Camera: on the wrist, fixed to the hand. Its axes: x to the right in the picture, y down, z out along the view.
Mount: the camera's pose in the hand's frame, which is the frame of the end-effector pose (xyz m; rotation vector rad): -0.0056 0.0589 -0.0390 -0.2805 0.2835 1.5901
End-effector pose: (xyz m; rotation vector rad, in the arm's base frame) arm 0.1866 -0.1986 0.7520 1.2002 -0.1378 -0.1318
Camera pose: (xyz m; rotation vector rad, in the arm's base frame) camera 0.1896 -0.1408 0.7929 0.5473 -0.7454 1.3522
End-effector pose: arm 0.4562 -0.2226 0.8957 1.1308 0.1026 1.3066
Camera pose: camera 0.3885 -0.2131 0.9143 0.6469 -0.9263 2.7342
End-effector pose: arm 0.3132 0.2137 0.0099 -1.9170 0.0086 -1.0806
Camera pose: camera 0.3062 0.1539 -0.0275 -1.2667 1.5927 -0.1797
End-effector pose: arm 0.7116 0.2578 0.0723 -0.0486 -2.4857 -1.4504
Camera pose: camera 0.7345 0.2543 0.1393 -1.3532 -1.1678 -0.8452
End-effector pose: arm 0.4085 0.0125 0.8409 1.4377 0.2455 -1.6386
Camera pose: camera 0.4772 0.0080 0.8576 1.0463 -0.4322 -0.0926
